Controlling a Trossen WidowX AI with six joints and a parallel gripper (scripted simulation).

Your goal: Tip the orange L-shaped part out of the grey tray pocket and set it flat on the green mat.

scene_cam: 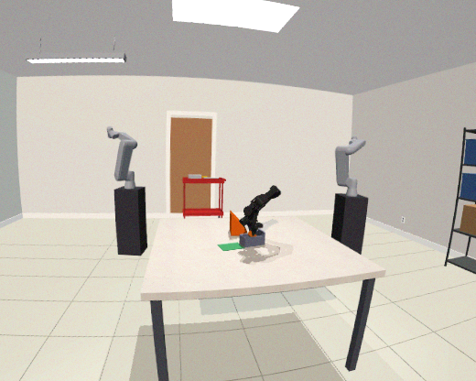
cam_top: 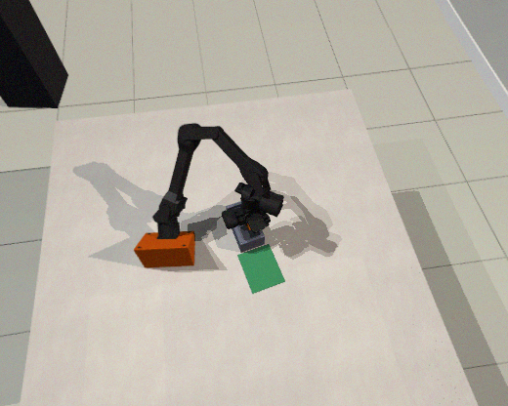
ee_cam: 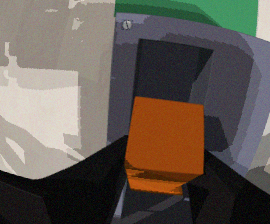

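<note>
Right now the green mat is 40 mm ahead of my gripper tip, 140 mm to the right of it and 80 mm below it. Also, from my gripper tip: orange L-shaped part: 30 mm behind, 30 mm to the left, 30 mm below.
</note>
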